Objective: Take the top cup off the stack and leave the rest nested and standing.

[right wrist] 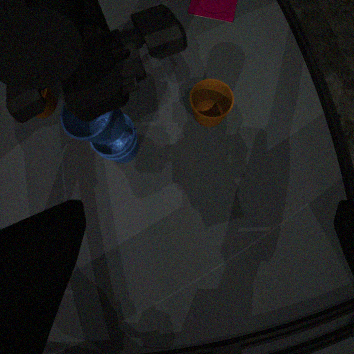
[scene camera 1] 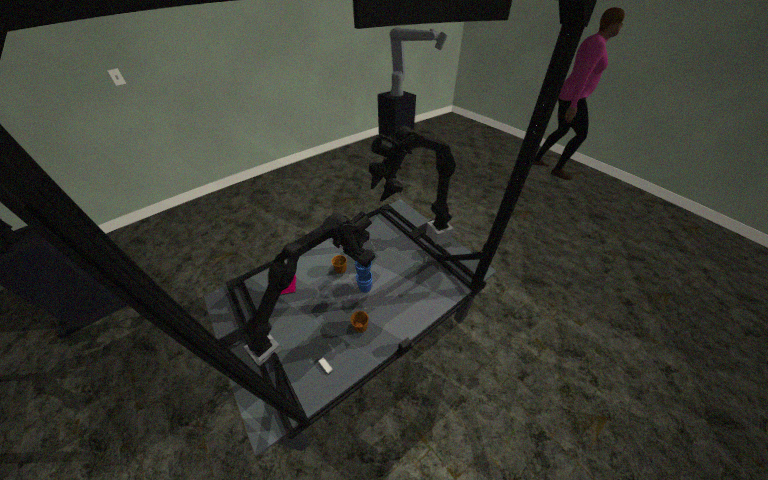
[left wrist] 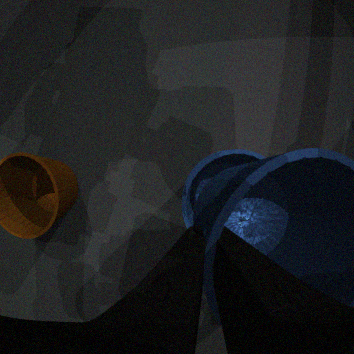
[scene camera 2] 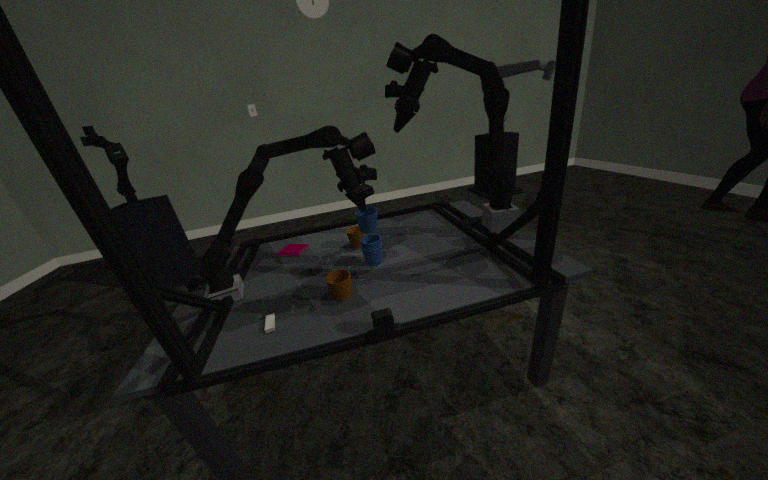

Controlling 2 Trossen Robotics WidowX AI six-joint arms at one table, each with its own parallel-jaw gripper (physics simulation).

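Seen in the pictures: left gripper, between the fingertips: (scene camera 1: 358, 259) (left wrist: 205, 237) (scene camera 2: 364, 211); right gripper, between the fingertips: (right wrist: 215, 214) (scene camera 1: 376, 195) (scene camera 2: 395, 131); left arm's base, origin of its link: (scene camera 1: 261, 345) (scene camera 2: 222, 285); right arm's base, origin of its link: (scene camera 1: 440, 225) (scene camera 2: 500, 206).
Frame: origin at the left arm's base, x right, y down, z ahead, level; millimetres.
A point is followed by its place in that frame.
My left gripper (scene camera 1: 365, 259) @(y -139, x 76, z 487 mm) (scene camera 2: 360, 202) @(y -139, x 76, z 487 mm) (left wrist: 205, 237) @(y -139, x 76, z 487 mm) is shut on the rim of the top blue cup (scene camera 1: 363, 272) @(y -123, x 132, z 457 mm) (scene camera 2: 367, 219) @(y -133, x 141, z 470 mm) (left wrist: 302, 218) @(y -95, x 130, z 482 mm) (right wrist: 79, 127) @(y -106, x 133, z 479 mm). It holds the cup upright in the air, a little above the rest of the blue stack (scene camera 1: 364, 285) @(y -22, x 126, z 458 mm) (scene camera 2: 373, 250) @(y -21, x 137, z 474 mm) (left wrist: 207, 182) (right wrist: 119, 149) and clear of it. That stack stands upright on the grey table (scene camera 1: 415, 305) @(y 42, x 340, z 554 mm) (scene camera 2: 439, 286) @(y 42, x 351, z 578 mm). My right gripper (scene camera 1: 384, 183) @(y -364, x 45, z 648 mm) (scene camera 2: 401, 119) @(y -364, x 45, z 648 mm) is open and empty, high above the table's far side.
Two orange cups stand upright, one behind the stack (scene camera 1: 339, 263) @(y 29, x -88, z 498 mm) (scene camera 2: 354, 235) @(y -17, x -33, z 468 mm) and one in front (scene camera 1: 359, 321) @(y 38, x 203, z 338 mm) (scene camera 2: 339, 285) @(y -16, x 256, z 319 mm) (right wrist: 211, 102); one orange cup (left wrist: 33, 194) @(y 39, x -89, z 477 mm) shows in the left wrist view. There is a pink card (scene camera 1: 289, 286) @(y 33, x -172, z 250 mm) (scene camera 2: 293, 250) @(y 34, x -184, z 244 mm) (right wrist: 212, 8) @(y 34, x -185, z 264 mm), a white block (scene camera 1: 325, 366) @(y 30, x 237, z 118 mm) (scene camera 2: 269, 323) @(y 30, x 241, z 121 mm) and a black frame post (scene camera 1: 525, 157) @(y -629, x 502, z 781 mm) (scene camera 2: 558, 167) @(y -274, x 518, z 778 mm).
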